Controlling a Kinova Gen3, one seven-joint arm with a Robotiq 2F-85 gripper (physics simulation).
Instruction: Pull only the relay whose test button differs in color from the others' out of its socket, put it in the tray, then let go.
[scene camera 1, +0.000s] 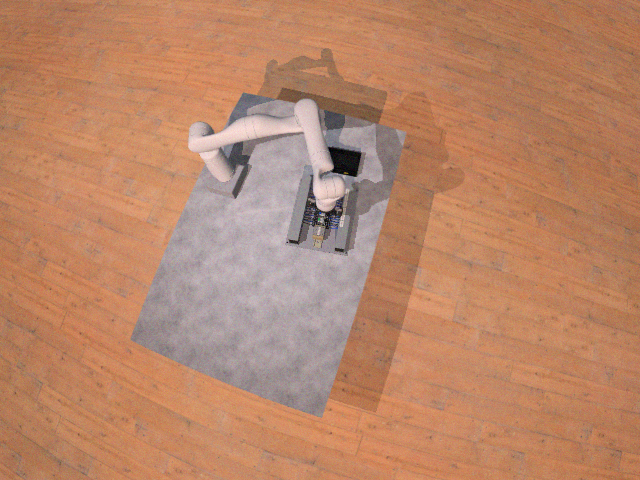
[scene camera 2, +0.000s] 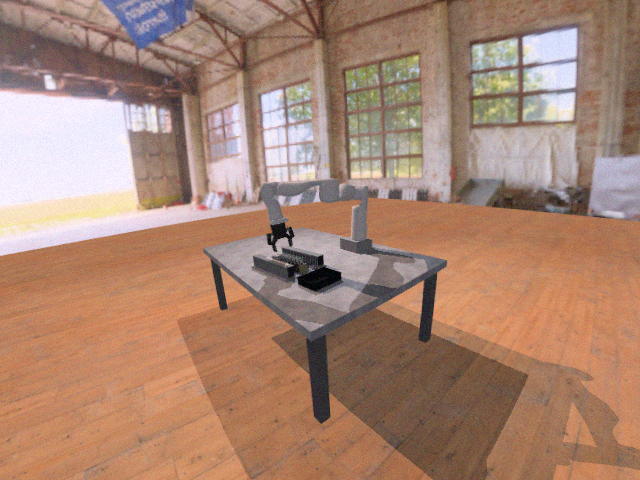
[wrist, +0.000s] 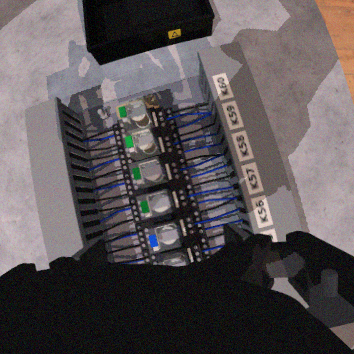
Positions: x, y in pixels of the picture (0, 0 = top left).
Scene:
The gripper (wrist: 164, 245): 0.15 m from the lens. A relay (wrist: 165, 235): 0.18 m from the lens.

